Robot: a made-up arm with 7 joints.
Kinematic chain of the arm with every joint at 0, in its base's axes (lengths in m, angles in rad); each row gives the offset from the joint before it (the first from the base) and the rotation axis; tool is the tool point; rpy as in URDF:
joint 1: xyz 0 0.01 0.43 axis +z
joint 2: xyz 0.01 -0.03 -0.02 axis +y
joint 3: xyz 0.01 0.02 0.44 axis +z
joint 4: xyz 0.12 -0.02 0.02 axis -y
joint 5: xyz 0.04 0 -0.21 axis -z
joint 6: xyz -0.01 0 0.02 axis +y
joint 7: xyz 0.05 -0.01 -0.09 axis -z
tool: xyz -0.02 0 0.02 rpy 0.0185 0.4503 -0.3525
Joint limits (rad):
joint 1: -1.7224..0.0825
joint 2: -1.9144..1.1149
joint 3: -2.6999..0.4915
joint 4: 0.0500..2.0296
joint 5: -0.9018..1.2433
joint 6: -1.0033..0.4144
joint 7: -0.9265..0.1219
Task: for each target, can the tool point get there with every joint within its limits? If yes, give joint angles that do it. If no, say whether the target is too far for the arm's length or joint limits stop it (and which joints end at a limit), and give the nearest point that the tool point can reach.
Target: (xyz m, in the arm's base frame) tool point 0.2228 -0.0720 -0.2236
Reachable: no: joint limits stop it (at a limit: joint 1, joint 2, joint 3, joint 6, joint 7) | nearest point -0.1447 -0.1143 0.0242 | short by 0.445 m
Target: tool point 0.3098 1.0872 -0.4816
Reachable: no: too far | nearest point -0.0069 0.5582 -0.0279 | short by 0.765 m
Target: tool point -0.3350 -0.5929 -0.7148
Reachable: no: too far | nearest point -0.3709 -0.2303 -0.0736 | short by 0.737 m
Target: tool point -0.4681 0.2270 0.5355
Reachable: yes | joints -1.2260 -1.5618 -1.2103 1.0067 -0.5718 0.0249 -0.1590
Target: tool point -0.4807 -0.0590 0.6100
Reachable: yes | joints -0.7341 -1.2720 -1.2419 0.9986 -0.1678 0.1062 -0.3982
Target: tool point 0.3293 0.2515 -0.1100
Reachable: no: joint limits stop it (at a limit: joint 1, joint 2, joint 3, joint 5, joint 6, joint 7) | nearest point -0.0139 0.3251 -0.0428 | short by 0.357 m
